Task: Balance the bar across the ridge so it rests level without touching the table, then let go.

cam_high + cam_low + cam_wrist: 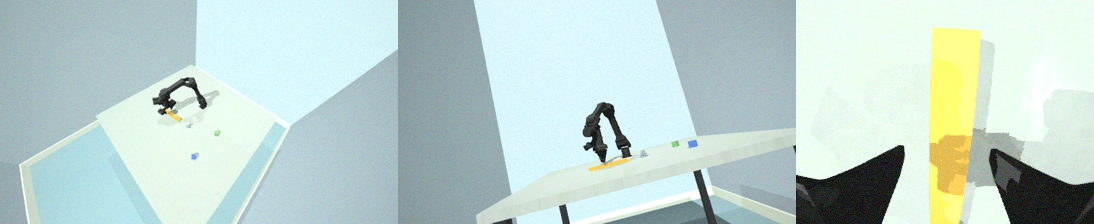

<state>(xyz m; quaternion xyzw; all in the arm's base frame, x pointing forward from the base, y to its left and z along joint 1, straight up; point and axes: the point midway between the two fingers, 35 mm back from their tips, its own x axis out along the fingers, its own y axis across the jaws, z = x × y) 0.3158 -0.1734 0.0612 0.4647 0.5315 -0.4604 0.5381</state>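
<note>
The bar lies 10 mm behind my gripper tip, 30 mm to the left of it and 20 mm below it. Round my gripper tip: green cube: 170 mm behind, 480 mm to the left, 10 mm below; blue cube: 120 mm ahead, 480 mm to the left, 10 mm below.
</note>
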